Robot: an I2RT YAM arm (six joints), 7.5 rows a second.
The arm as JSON. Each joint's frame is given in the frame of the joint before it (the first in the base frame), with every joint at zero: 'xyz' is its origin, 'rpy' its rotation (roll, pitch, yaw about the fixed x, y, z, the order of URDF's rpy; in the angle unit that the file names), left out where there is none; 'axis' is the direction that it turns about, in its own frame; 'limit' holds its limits. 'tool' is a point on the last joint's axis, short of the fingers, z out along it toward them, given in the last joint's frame.
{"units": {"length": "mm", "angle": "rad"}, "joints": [
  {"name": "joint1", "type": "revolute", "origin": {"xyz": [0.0, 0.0, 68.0]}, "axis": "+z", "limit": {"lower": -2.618, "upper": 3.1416}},
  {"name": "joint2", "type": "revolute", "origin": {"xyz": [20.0, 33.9, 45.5]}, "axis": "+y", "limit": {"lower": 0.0, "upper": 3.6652}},
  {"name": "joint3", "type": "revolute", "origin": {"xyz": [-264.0, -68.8, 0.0]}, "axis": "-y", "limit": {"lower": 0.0, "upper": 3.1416}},
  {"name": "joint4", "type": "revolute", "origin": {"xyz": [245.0, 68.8, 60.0]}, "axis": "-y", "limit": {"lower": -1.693, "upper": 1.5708}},
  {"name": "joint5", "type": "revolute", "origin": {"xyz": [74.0, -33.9, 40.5]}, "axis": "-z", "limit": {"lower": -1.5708, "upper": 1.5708}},
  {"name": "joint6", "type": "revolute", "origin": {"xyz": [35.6, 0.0, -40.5]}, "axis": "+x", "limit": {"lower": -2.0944, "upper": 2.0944}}
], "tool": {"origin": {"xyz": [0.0, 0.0, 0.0], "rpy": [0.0, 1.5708, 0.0]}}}
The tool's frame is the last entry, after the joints.
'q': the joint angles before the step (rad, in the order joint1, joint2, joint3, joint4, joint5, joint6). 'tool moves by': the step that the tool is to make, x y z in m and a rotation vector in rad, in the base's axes. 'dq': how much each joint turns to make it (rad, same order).
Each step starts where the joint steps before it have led.
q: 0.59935 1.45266 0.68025 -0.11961 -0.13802 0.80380
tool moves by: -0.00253 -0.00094 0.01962 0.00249 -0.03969 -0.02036
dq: 0.00668 -0.06156 0.02682 -0.05333 0.03303 0.00769
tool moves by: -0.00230 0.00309 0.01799 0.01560 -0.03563 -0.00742
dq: 0.01703 -0.04157 0.03333 -0.03557 0.02216 0.01300
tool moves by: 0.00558 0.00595 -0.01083 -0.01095 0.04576 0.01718
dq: 0.00272 0.06201 0.01563 0.00296 -0.02295 0.00118
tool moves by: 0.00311 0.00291 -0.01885 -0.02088 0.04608 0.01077
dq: 0.00008 0.06526 -0.01253 0.02799 -0.01456 -0.00192
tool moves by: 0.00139 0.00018 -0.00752 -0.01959 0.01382 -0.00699
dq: -0.00113 0.02593 -0.00376 0.00702 0.00975 -0.00004
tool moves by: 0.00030 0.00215 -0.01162 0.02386 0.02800 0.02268
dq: 0.00029 0.03618 -0.01832 0.04615 -0.04205 0.00312
